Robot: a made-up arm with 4 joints.
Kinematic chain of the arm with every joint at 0, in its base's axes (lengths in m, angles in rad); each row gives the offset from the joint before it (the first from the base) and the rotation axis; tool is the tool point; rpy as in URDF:
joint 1: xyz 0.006 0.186 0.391 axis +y
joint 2: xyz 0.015 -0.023 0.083 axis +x
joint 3: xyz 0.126 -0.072 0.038 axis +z
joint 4: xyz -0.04 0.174 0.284 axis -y
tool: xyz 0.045 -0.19 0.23 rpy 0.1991 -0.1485 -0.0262
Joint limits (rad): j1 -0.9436..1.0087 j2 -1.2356..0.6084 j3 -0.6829..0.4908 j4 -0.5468..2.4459
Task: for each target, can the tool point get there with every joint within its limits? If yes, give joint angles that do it. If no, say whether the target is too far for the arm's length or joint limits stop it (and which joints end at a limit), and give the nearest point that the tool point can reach.
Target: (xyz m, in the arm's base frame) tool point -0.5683 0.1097 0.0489
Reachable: no: joint limits stop it (at a limit: joint 1) | nearest point -0.3579 0.0828 0.4950 | short by 0.494 m
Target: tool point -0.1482 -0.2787 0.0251
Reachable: no: joint limits stop it (at a limit: joint 1, joint 2, joint 3) | nearest point -0.1753 -0.1489 0.4212 | short by 0.418 m
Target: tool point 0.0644 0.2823 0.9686
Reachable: yes | joints 0.1877 -0.4306 0.0539 0.9018
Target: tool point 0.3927 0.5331 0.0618
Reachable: no: joint limits stop it (at a limit: joint 1, joint 2, joint 3, joint 4) | nearest point 0.3730 0.6205 0.3236 | short by 0.277 m
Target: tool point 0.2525 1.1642 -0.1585
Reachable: no: too far | nearest point 0.3730 0.6205 0.3236 | short by 0.737 m
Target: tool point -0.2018 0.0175 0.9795
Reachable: yes | joints -0.4027 0.0266 0.3906 0.5254
